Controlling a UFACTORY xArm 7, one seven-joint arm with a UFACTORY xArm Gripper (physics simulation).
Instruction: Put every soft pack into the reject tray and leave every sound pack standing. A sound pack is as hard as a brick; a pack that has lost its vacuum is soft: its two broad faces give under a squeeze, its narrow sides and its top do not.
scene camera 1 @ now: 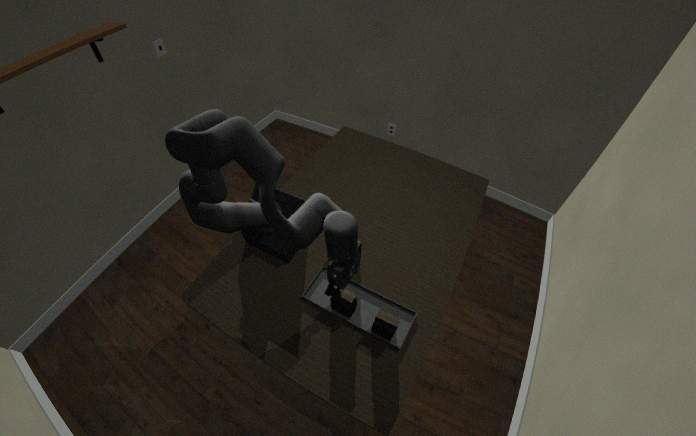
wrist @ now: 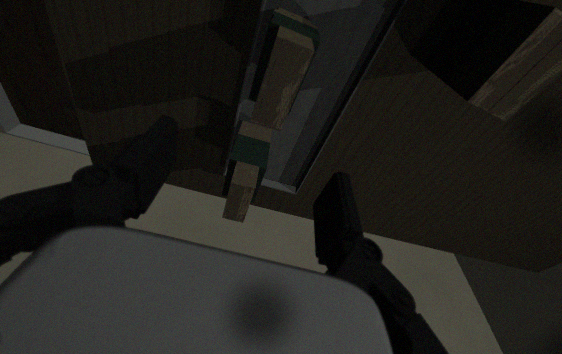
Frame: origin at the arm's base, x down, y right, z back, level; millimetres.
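Where they show: gripper, fingertip midpoint: (scene camera 1: 344,282) (wrist: 254,165).
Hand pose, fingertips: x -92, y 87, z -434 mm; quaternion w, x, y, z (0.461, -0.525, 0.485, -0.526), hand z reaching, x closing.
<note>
Things, the pixels of their top centre, and the offset from my fingertips. Level surfaces: height alone.
- long grey tray, middle of its top: (wrist: 297,91) (scene camera 1: 359,305) dx +218, dy -46, dz -34 mm
- first pack, middle of its top: (wrist: 278,90) (scene camera 1: 343,293) dx +96, dy -6, dz +6 mm
- second pack, middle of its top: (wrist: 237,204) (scene camera 1: 388,317) dx +96, dy -22, dz -158 mm
- brown mat, its level: dx +240 mm
My gripper (scene camera 1: 334,288) (wrist: 254,165) is open, its two dark fingers wide apart with nothing held. It is above the left part of the long grey tray (scene camera 1: 408,336) (wrist: 345,102), beside the first pack. This first pack (scene camera 1: 346,302) (wrist: 287,70), tan with a green band, is in the tray by the fingers. A second pack (scene camera 1: 386,324) (wrist: 251,150) with a green band is in the tray's right part. Another tan, dark-sided pack (scene camera 1: 359,251) (wrist: 522,70) is outside the tray, mostly hidden behind the arm in the scene view. Softness cannot be seen.
The tray has low raised walls and lies on a brown mat (scene camera 1: 410,205) over the wooden floor (scene camera 1: 493,267). The arm's dark base (scene camera 1: 269,241) stands behind and left of the tray. The room is dim, and long shadows fall in front of the tray.
</note>
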